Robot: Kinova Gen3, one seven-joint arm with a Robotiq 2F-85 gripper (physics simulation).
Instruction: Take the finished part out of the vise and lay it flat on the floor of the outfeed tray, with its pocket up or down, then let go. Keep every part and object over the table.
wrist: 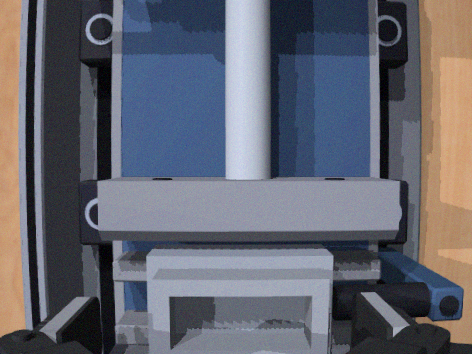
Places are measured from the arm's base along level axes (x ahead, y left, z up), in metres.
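Where they show: gripper, fingertip midpoint: (pixel 226 324).
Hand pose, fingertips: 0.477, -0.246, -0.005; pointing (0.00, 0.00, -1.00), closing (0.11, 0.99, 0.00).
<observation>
After its pixels a point has its place, as x, y, z.
The finished part (pixel 240 288) {0.460, -0.239, 0.014} is a light grey block with a rectangular pocket facing the camera, at the bottom centre of the wrist view, cut off by the lower edge. It sits in the vise (pixel 170 115) {0.402, -0.259, -0.041}, just below the wide grey jaw (pixel 250 206); whether the jaw touches it I cannot tell. My gripper (pixel 226 324) {0.477, -0.246, -0.005} is open, with one finger to the left of the part and one to the right, both apart from it. The part's lower end and the other jaw are not visible. The outfeed tray does not show.
A white rod (pixel 248 90) {0.399, -0.228, -0.014} runs up from the jaw over the vise's blue bed. Black clamps with ring-shaped marks (pixel 392 50) {0.381, -0.157, -0.065} flank the bed. A blue piece (pixel 422 280) {0.475, -0.173, -0.015} with a black cylinder (pixel 382 301) lies right of the part, near the right finger. Wooden table (pixel 452 125) {0.419, -0.114, -0.101} shows at both sides.
</observation>
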